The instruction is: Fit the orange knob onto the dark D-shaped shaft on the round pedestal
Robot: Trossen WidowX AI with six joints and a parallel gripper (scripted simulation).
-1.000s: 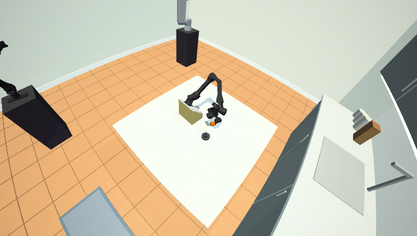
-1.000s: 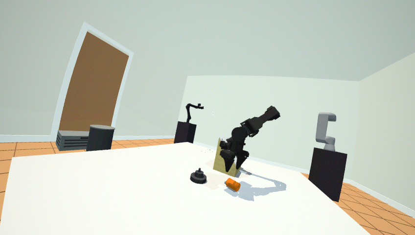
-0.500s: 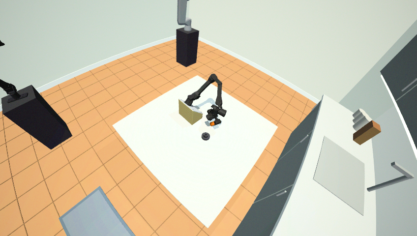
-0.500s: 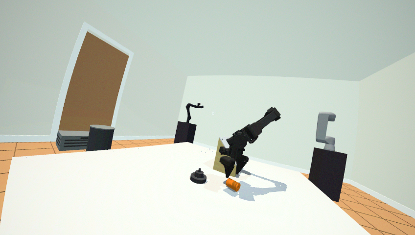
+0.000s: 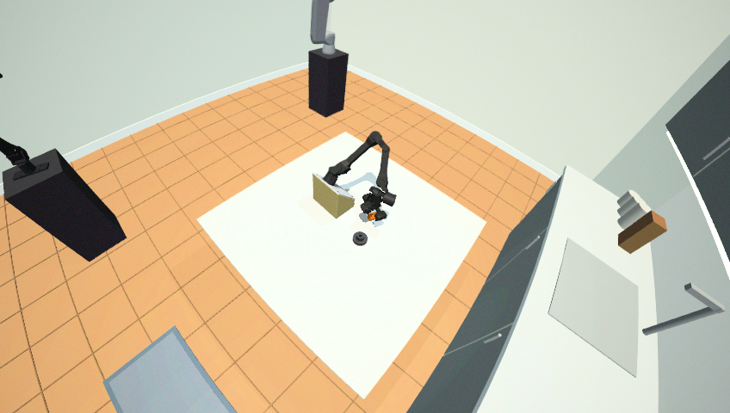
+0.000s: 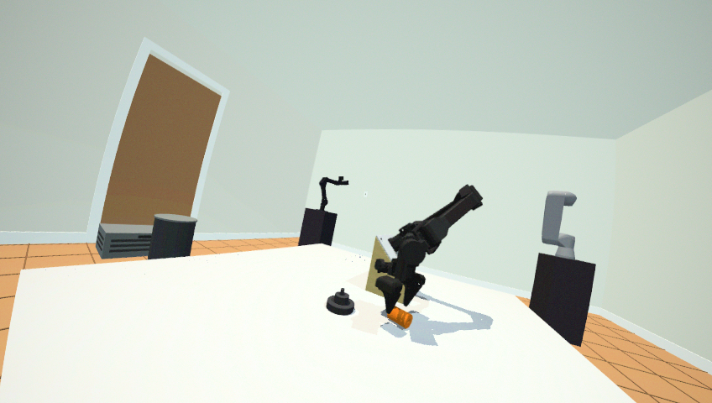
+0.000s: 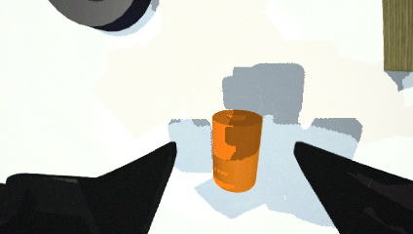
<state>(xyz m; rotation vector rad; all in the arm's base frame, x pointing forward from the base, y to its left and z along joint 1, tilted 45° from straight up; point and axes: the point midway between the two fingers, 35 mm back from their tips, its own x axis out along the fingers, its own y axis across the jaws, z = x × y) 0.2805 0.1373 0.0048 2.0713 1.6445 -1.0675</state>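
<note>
My gripper tip is now 1 cm to the right of the orange knob and 2 cm above it. From my gripper tip the other things lie so: dark round pedestal (4 cm ahead, 16 cm to the right, 1 cm below).
</note>
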